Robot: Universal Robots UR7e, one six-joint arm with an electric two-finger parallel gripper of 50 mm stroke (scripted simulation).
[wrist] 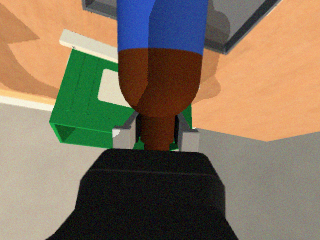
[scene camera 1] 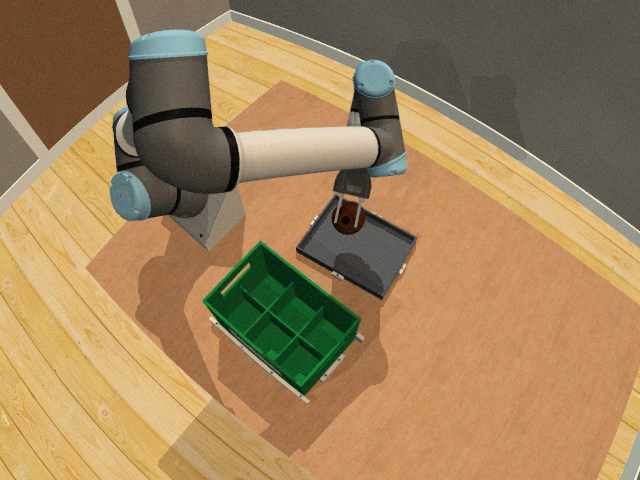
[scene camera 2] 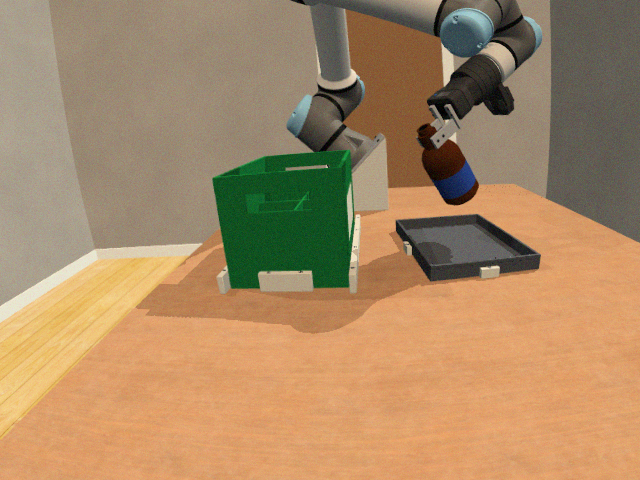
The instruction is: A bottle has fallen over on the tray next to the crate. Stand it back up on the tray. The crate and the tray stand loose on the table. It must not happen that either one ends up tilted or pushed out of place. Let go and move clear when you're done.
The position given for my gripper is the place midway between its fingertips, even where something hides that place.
In view: my gripper (scene camera 2: pixel 426 143), a dark grey tray (scene camera 2: pixel 457 246) and a green crate (scene camera 2: pixel 316 239).
The dark grey tray shows as well in scene camera 1 (scene camera 1: pixel 371 256). The green crate shows as well in the wrist view (wrist: pixel 89 98) and in scene camera 1 (scene camera 1: pixel 269 274). My gripper shows as well in the wrist view (wrist: pixel 157 121) and in scene camera 1 (scene camera 1: pixel 345 224).
